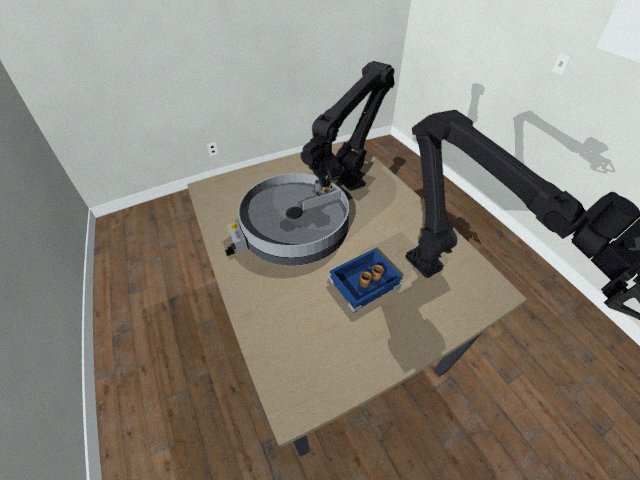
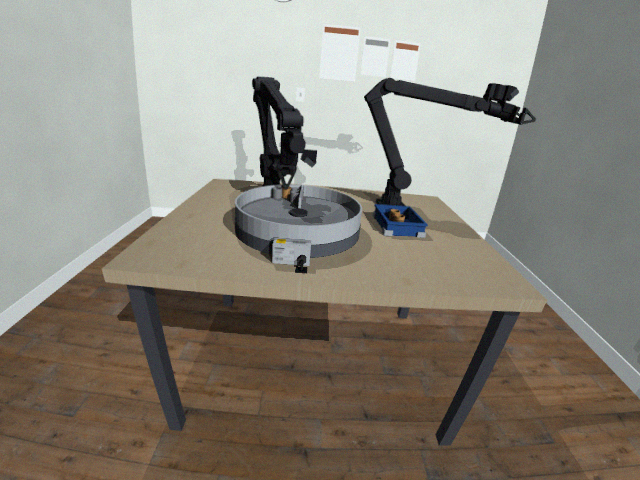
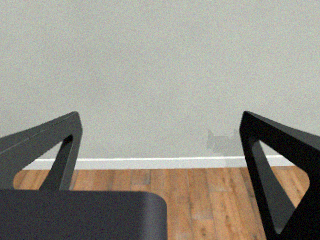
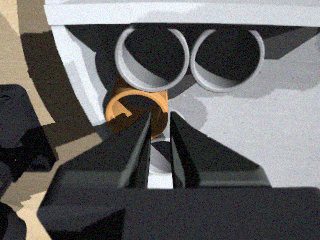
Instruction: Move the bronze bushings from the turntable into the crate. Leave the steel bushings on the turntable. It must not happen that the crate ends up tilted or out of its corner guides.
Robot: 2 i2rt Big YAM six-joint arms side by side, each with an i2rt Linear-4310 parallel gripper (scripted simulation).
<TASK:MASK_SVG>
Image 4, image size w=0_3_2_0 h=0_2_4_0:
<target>my right gripper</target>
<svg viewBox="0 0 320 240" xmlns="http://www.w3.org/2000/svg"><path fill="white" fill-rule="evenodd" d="M36 212L39 222L51 240L320 240L319 188L272 187L262 166L193 128L175 111L170 112L170 158L173 188L148 188L151 154L151 112L147 111L128 128L60 165Z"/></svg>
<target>bronze bushing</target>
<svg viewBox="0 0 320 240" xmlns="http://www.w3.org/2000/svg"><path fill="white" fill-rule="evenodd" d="M119 75L105 110L108 126L117 134L132 125L145 112L150 111L151 140L156 138L165 130L168 123L167 90L154 93L140 91L126 83ZM123 97L142 95L152 99L156 104L146 108L139 108L126 102Z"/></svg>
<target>steel bushing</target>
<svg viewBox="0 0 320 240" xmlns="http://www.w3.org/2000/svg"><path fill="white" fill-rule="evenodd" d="M169 107L168 123L165 130L151 140L149 174L156 176L172 175L170 112L175 111L185 120L180 112Z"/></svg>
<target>steel bushing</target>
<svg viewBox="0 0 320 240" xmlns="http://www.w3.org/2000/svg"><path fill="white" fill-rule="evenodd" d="M127 24L118 38L114 50L115 65L123 80L135 89L152 93L165 91L175 86L185 75L189 64L189 50L181 24ZM129 34L142 27L156 26L171 32L178 39L179 44L175 53L166 61L149 63L140 59L133 52L129 41Z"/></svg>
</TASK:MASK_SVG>
